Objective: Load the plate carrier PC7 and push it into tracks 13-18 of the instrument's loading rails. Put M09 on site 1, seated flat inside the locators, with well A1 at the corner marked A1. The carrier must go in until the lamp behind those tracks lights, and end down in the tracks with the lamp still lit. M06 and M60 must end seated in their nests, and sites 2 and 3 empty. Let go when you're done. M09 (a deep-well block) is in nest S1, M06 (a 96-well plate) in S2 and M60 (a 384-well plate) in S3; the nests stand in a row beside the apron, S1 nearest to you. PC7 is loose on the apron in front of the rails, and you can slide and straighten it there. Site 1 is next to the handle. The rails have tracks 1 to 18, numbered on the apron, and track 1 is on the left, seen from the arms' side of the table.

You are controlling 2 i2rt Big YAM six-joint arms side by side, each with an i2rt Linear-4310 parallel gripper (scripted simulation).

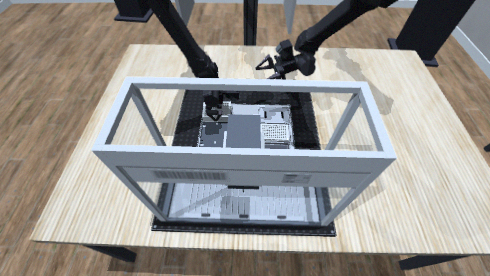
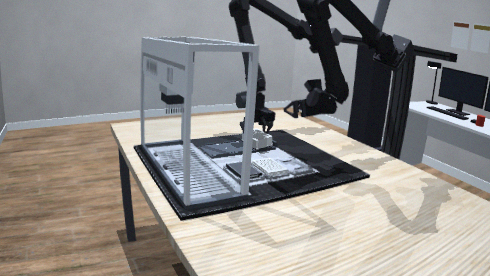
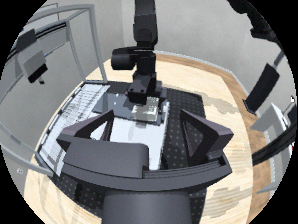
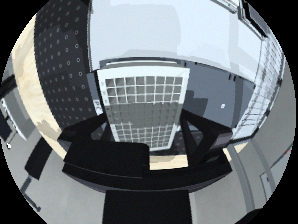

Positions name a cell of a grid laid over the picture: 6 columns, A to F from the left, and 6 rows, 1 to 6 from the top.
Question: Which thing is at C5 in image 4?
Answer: The right gripper.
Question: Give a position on a carrier PC7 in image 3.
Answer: C3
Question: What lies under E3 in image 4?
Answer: A carrier PC7.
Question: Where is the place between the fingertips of the left gripper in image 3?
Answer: C4
